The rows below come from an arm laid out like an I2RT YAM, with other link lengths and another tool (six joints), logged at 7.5 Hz.
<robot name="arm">
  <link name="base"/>
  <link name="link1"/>
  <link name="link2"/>
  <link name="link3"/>
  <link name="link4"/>
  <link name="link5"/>
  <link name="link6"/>
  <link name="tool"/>
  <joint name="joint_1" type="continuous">
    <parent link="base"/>
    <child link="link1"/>
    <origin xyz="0 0 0.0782" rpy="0 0 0"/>
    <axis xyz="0 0 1"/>
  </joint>
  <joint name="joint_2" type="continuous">
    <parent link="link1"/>
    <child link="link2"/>
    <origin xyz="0.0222 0.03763 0.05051" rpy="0 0 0"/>
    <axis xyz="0 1 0"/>
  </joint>
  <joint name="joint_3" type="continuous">
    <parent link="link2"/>
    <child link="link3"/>
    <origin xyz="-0.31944 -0.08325 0" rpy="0 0 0"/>
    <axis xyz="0 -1 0"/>
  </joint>
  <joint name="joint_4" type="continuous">
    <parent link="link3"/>
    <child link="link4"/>
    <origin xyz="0.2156 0.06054 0.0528" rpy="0 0 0"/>
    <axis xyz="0 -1 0"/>
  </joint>
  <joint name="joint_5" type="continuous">
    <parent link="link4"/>
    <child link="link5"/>
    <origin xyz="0.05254 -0.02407 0.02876" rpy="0 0 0"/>
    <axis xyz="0 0 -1"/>
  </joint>
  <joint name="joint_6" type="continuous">
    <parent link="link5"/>
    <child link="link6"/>
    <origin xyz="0.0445 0 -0.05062" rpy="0 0 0"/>
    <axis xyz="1 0 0"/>
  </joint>
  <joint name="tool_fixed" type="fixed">
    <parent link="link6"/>
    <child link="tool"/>
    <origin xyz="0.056 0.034 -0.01" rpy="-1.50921 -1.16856 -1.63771"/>
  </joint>
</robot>
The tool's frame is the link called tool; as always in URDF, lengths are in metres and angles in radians. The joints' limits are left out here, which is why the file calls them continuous.
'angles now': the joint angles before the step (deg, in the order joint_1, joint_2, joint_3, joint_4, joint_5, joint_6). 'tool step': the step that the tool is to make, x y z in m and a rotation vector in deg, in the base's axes. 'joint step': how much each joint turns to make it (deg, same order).
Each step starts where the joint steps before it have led.
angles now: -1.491 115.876 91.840 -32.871 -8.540 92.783
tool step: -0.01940 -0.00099 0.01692 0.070 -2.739 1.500
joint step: -0.596 -4.748 -4.273 1.994 -1.310 -1.664
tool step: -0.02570 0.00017 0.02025 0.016 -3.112 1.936
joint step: -0.636 -5.875 -4.660 1.523 -1.662 -2.002
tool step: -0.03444 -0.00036 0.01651 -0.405 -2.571 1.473
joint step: -0.746 -7.053 -5.979 1.112 -1.203 -1.926
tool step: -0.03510 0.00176 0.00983 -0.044 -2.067 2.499
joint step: -0.903 -6.653 -5.869 0.666 -2.315 -2.570
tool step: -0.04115 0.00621 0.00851 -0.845 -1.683 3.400
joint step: -0.375 -7.535 -5.526 -1.203 -2.019 -3.400
